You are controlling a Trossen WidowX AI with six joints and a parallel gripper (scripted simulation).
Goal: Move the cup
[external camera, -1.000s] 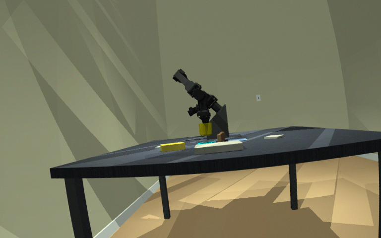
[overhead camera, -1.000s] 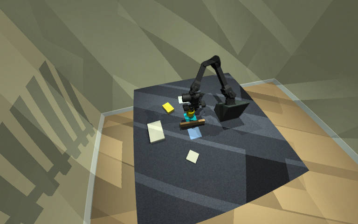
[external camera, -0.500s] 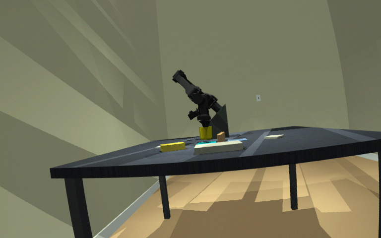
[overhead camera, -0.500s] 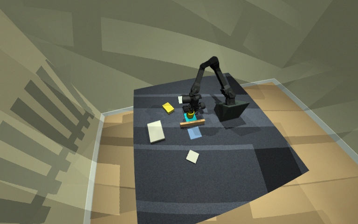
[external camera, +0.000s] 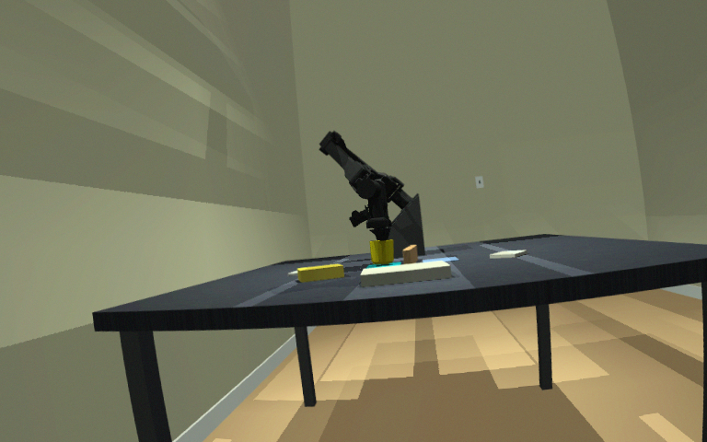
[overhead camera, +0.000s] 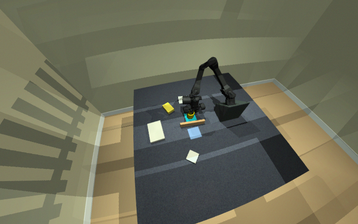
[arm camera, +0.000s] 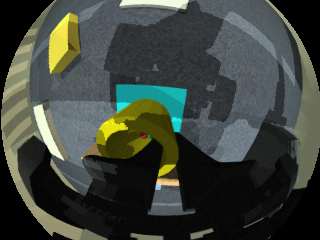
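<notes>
The cyan pad lies 30 mm ahead of my gripper tip and 50 mm below it. From my gripper tip the other things lie so: wooden bar (30 mm ahead, 90 mm to the left, 30 mm below); yellow cup (20 mm ahead); red marble (30 mm ahead, 20 mm to the left, 20 mm below).
</notes>
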